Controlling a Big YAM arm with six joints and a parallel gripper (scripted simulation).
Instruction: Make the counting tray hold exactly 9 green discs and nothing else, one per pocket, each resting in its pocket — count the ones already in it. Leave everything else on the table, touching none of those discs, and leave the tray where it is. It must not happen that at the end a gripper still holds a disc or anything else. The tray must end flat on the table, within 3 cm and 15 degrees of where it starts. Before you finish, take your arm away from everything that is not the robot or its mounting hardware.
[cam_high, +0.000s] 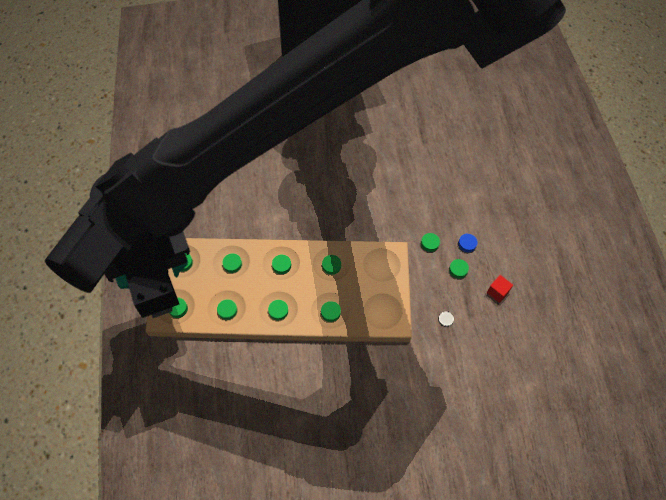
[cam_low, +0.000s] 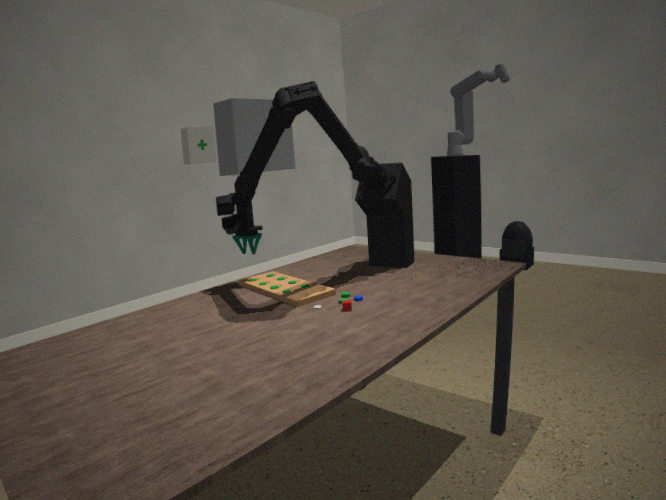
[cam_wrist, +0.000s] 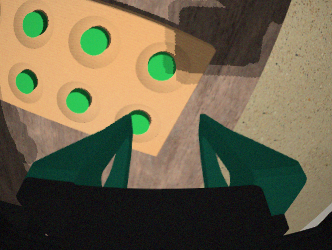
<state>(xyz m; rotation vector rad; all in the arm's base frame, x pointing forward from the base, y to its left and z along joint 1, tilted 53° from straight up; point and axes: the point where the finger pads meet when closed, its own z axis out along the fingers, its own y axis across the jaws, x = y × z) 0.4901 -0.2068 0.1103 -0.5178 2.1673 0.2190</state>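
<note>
My hand is 390 mm to the right of the blue disc, 240 mm past it and 120 mm above it. The rest, counted from my hand: white disc (380 mm to the left, 120 mm below, 110 mm behind); counting tray (130 mm to the left, 110 mm below, 80 mm behind); red cube (450 mm to the left, 170 mm behind, 110 mm below).
</note>
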